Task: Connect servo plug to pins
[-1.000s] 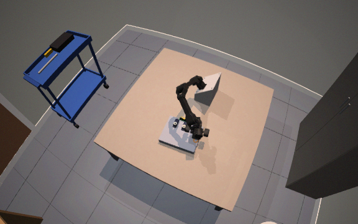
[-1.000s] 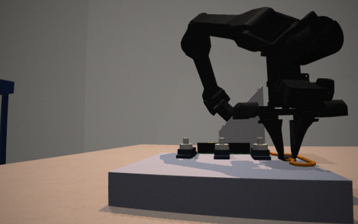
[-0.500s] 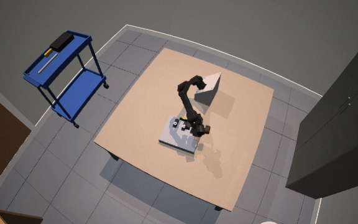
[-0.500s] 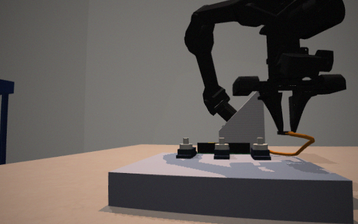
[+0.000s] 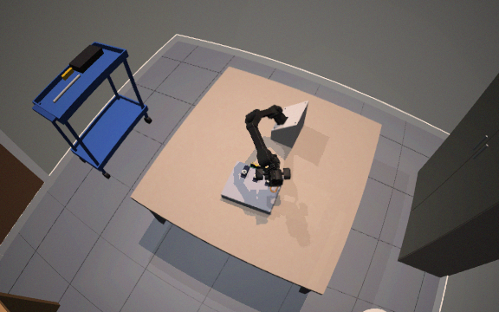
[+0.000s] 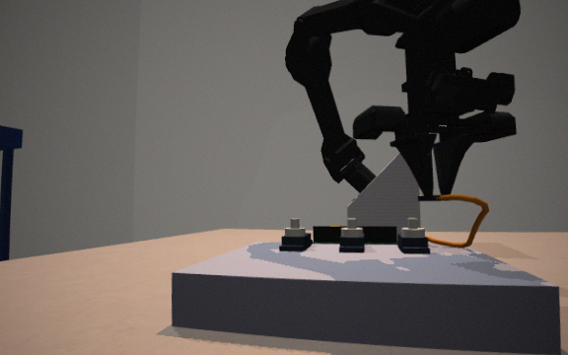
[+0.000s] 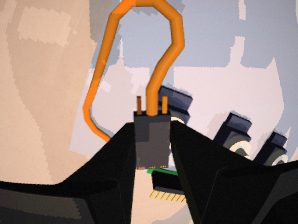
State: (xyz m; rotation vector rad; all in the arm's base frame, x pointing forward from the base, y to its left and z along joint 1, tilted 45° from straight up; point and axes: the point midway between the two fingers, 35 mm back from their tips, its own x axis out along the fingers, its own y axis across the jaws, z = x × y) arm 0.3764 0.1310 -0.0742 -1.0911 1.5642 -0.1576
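Now: the yellow marked band 140 mm to the right of my gripper tip, 60 mm behind it and 40 mm below it. The rest, counted from my gripper tip: grey printed holder 90 mm to the right, 90 mm below, 90 mm ahead.
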